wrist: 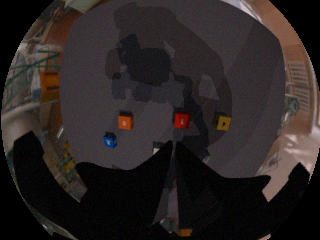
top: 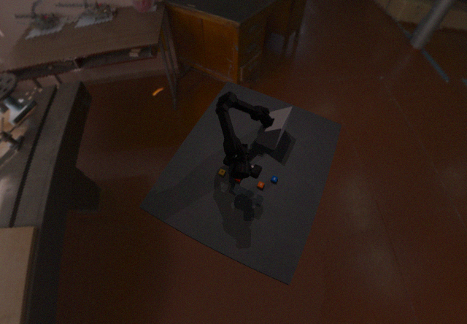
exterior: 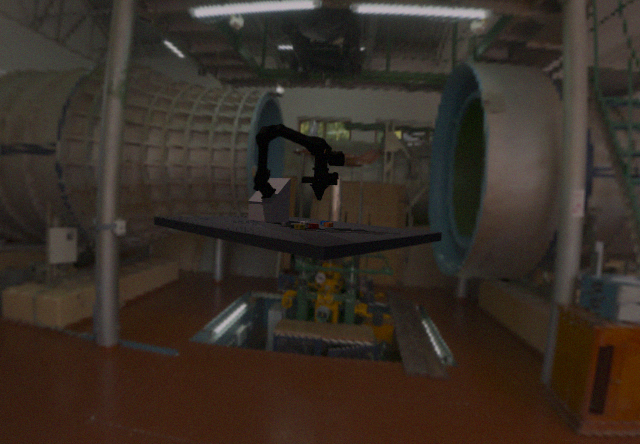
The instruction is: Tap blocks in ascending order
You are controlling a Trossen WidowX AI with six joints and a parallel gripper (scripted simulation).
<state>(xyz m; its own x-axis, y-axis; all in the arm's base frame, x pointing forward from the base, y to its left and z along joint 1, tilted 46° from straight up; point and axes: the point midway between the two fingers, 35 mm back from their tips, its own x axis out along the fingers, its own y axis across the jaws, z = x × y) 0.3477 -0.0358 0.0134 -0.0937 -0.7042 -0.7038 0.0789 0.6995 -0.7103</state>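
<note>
Right now my gripper tip is 11 cm above the red block, 2 cm to the left of it and 1 cm past it. The rest, counted from my gripper tip: orange block (11 cm to the left, 11 cm below, 2 cm behind); then white block (11 cm below, 10 cm behind, 3 cm to the left); then yellow block (12 cm to the right, 11 cm below, 1 cm behind).
</note>
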